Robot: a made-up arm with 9 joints.
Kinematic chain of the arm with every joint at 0, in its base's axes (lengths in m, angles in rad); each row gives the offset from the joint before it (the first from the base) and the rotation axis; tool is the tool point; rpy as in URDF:
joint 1: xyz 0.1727 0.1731 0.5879 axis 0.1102 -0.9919 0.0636
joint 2: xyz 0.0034 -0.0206 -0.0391 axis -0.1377 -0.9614 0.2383
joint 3: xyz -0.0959 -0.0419 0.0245 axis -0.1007 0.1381 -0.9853
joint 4: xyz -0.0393 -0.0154 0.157 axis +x
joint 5: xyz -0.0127 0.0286 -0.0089 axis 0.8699 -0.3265 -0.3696
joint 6: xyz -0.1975 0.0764 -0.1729 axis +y
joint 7: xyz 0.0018 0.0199 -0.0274 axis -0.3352 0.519 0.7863
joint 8: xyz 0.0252 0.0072 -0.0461 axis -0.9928 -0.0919 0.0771
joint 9: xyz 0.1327 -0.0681 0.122 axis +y
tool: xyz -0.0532 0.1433 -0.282 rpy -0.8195 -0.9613 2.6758
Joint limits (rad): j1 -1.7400..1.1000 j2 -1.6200..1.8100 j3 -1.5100..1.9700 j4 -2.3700..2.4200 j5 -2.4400..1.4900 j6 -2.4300..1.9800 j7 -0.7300..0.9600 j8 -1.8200..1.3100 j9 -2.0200..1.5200
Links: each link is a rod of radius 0.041 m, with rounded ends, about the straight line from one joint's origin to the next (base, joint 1, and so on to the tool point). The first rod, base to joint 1, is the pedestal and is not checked.
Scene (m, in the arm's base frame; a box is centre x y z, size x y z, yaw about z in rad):
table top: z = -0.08
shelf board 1: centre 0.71 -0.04 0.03 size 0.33 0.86 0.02 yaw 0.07
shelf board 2: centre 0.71 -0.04 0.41 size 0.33 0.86 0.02 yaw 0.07
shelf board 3: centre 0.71 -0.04 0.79 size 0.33 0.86 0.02 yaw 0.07
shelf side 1: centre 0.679 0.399 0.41 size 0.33 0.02 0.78 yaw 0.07
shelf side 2: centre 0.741 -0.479 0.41 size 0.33 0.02 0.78 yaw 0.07
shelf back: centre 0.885 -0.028 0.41 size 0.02 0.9 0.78 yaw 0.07
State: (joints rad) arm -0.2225 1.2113 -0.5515 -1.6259 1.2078 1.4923 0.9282 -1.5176 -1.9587
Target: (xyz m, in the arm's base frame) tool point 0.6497 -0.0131 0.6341
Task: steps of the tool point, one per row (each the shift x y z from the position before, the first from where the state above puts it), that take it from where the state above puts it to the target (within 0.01 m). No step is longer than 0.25 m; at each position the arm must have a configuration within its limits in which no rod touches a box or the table.
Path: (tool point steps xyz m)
1: -0.1703 0.0108 -0.0524
2: -0.1520 -0.0333 0.0524
3: 0.0856 0.0481 0.2171
4: -0.0730 -0.0168 0.1990
5: 0.1041 0.0456 -0.0285
6: 0.0971 0.0085 -0.0074
7: 0.0845 -0.0341 0.0359

